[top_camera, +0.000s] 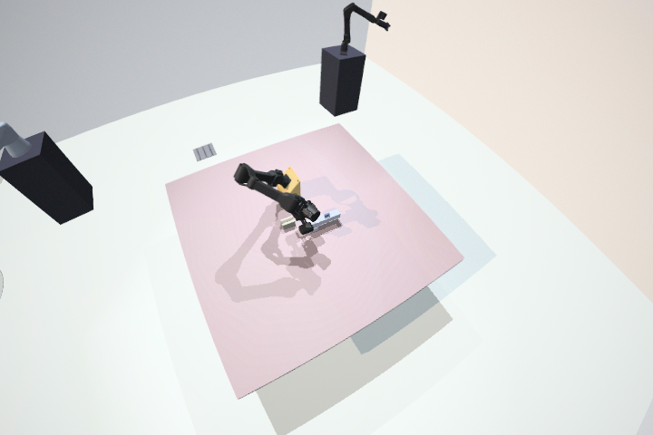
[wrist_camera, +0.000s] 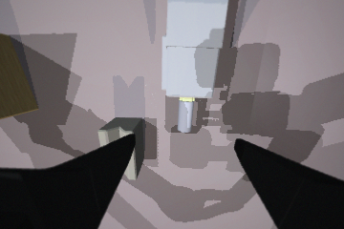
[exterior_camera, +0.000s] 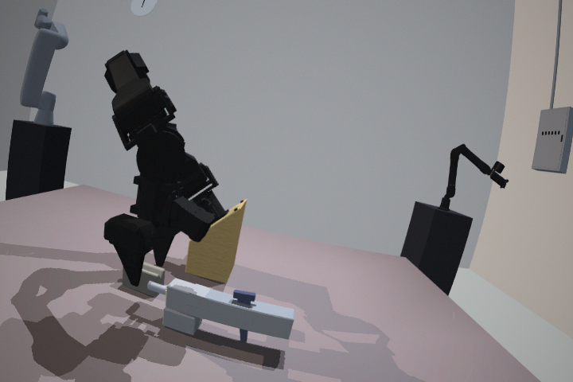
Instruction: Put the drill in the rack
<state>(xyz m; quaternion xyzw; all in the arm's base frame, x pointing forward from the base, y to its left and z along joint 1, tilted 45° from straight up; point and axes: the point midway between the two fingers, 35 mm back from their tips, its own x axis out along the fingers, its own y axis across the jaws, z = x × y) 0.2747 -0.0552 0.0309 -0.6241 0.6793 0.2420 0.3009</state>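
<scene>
Right now my gripper tip is 10 mm short of the drill, 70 mm to the right of it and 20 mm above it. The rest, counted from my gripper tip: rack (80 mm behind, 30 mm to the right, 50 mm below); blue key (20 mm ahead, 150 mm to the left, 10 mm below).
</scene>
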